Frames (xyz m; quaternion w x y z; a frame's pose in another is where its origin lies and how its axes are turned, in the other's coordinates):
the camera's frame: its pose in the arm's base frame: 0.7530 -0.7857 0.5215 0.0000 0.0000 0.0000 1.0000
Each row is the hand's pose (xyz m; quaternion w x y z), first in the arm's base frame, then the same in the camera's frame.
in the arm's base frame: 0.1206 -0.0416 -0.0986 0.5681 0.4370 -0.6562 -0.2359
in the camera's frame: 0.6324 -0.7441 -0.6201 0.2359 0.6562 0.4370 0.5681
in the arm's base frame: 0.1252 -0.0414 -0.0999 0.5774 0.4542 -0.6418 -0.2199
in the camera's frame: 0.6278 -0.7443 -0.6214 0.2199 0.6418 0.4542 0.5774
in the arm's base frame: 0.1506 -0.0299 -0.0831 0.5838 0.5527 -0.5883 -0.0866
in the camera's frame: 0.6024 -0.7558 -0.6046 0.0866 0.5883 0.5527 0.5838
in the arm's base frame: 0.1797 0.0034 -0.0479 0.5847 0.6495 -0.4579 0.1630
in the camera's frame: 0.5733 -0.7891 -0.5694 0.1630 -0.4579 -0.6495 -0.5847
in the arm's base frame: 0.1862 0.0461 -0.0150 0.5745 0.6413 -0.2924 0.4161
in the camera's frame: 0.5668 -0.8318 -0.5365 0.4161 -0.2924 -0.6413 -0.5745
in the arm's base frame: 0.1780 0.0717 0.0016 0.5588 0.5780 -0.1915 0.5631
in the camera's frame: 0.5750 -0.8574 -0.5199 0.5631 -0.1915 -0.5780 -0.5588
